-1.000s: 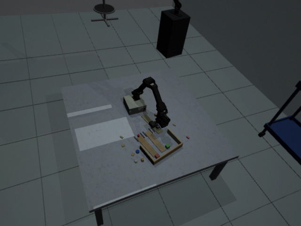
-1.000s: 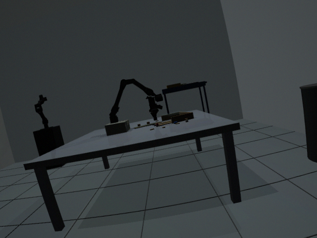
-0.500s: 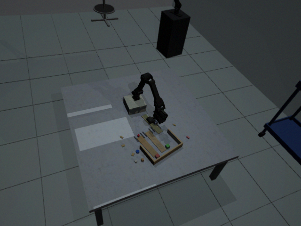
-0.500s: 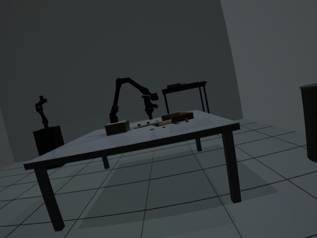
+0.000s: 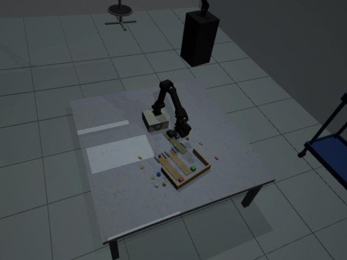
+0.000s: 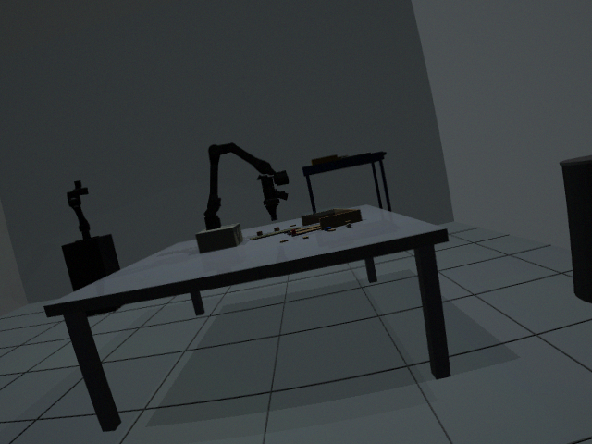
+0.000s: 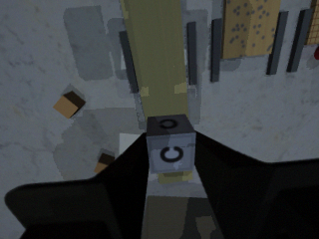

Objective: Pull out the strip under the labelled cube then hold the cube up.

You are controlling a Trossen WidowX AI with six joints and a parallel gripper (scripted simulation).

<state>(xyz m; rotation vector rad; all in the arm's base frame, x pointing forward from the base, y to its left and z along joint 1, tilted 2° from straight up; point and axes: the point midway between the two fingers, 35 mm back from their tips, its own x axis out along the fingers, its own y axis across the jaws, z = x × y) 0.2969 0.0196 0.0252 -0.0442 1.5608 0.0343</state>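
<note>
Right now my gripper tip is 70 mm above the strip, 10 mm to the left of it and 10 mm past it. Round my gripper tip: cube: 10 mm above; blue disc: 270 mm to the right, 200 mm ahead, 70 mm below; red ball: 190 mm to the right, 60 mm below, 60 mm ahead.
</note>
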